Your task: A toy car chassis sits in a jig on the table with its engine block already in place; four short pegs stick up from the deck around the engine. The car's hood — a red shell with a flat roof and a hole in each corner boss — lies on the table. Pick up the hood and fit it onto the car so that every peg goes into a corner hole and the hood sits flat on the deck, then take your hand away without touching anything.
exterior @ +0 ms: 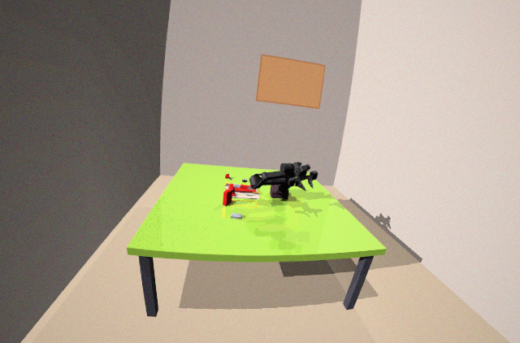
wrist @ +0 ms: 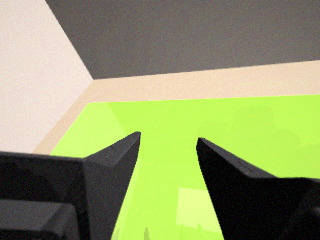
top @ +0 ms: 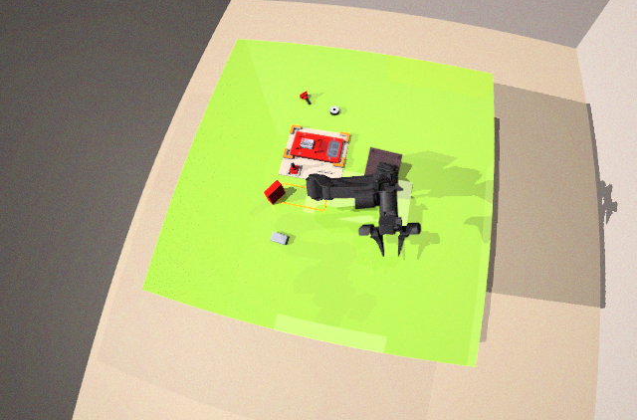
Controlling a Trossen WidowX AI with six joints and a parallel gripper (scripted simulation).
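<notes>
My gripper tip is now 460 mm short of the red hood, 170 mm to the left of it and 170 mm above it. From my gripper tip the other things lie so: wheel: 340 mm ahead, 610 mm to the right, 210 mm below.
</notes>
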